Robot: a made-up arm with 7 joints. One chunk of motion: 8 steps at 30 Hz.
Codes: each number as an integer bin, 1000 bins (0 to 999) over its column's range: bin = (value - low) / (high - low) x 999, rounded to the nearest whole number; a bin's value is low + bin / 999 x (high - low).
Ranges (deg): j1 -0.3..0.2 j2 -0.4..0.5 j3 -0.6..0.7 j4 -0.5..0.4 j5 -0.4..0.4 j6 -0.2..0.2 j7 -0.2..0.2
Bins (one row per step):
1: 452 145 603 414 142 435 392
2: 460 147 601 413 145 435 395
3: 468 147 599 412 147 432 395
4: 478 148 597 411 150 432 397
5: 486 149 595 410 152 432 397
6: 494 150 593 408 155 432 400
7: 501 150 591 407 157 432 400
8: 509 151 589 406 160 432 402
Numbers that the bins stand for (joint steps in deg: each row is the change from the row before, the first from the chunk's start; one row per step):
1: -0.074 -0.269 0.185 -0.127 -0.286 -0.026 -0.043
2: -0.070 -0.268 0.182 -0.128 -0.284 -0.026 -0.042
3: -0.066 -0.268 0.179 -0.129 -0.282 -0.027 -0.042
4: -0.061 -0.267 0.177 -0.130 -0.280 -0.027 -0.041
5: -0.057 -0.266 0.174 -0.131 -0.278 -0.027 -0.041
6: -0.053 -0.265 0.172 -0.132 -0.276 -0.027 -0.040
7: -0.049 -0.265 0.169 -0.133 -0.274 -0.027 -0.040
8: -0.045 -0.264 0.166 -0.134 -0.272 -0.027 -0.039

